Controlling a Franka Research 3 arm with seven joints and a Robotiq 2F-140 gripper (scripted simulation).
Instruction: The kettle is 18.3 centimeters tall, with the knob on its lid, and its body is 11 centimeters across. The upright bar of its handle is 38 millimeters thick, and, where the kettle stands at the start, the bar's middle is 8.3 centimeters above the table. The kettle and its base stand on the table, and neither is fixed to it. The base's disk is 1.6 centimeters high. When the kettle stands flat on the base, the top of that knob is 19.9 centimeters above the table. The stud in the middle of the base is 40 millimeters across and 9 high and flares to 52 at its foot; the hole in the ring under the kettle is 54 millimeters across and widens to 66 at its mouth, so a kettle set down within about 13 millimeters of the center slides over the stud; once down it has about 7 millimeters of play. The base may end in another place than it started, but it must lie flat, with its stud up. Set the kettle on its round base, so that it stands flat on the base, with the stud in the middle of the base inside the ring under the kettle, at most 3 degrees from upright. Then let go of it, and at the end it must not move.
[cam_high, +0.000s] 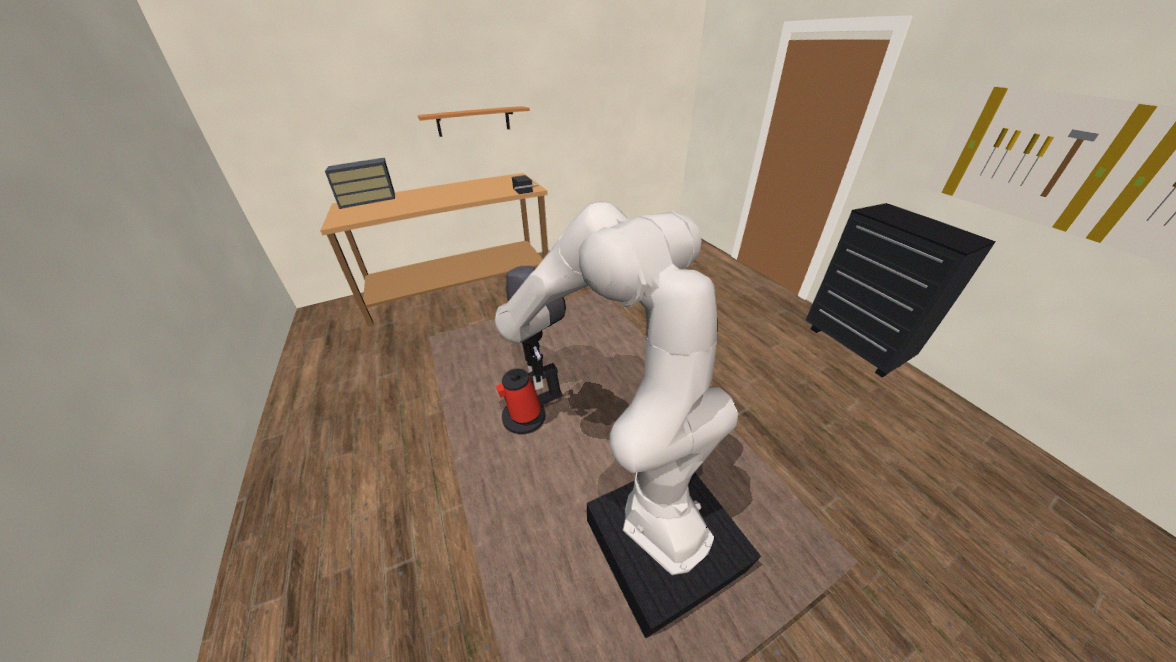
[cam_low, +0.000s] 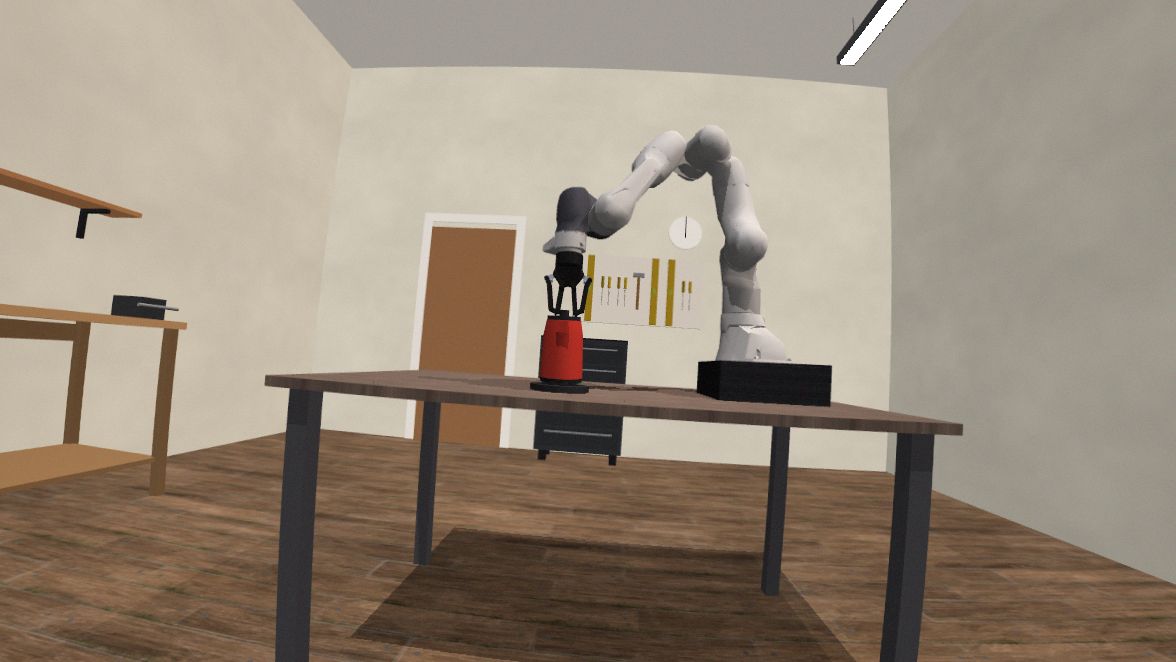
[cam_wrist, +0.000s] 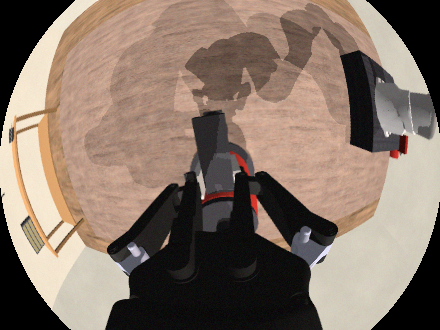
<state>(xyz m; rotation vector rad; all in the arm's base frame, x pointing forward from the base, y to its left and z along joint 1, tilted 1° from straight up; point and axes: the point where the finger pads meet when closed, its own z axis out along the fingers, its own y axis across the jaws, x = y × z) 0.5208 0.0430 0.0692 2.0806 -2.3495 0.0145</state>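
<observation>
Right now the kettle is 30 mm to the left of my hand and 50 mm below it. From my hand the other things lie so: round black base 10 mm ahead, 60 mm to the left, 160 mm below.
</observation>
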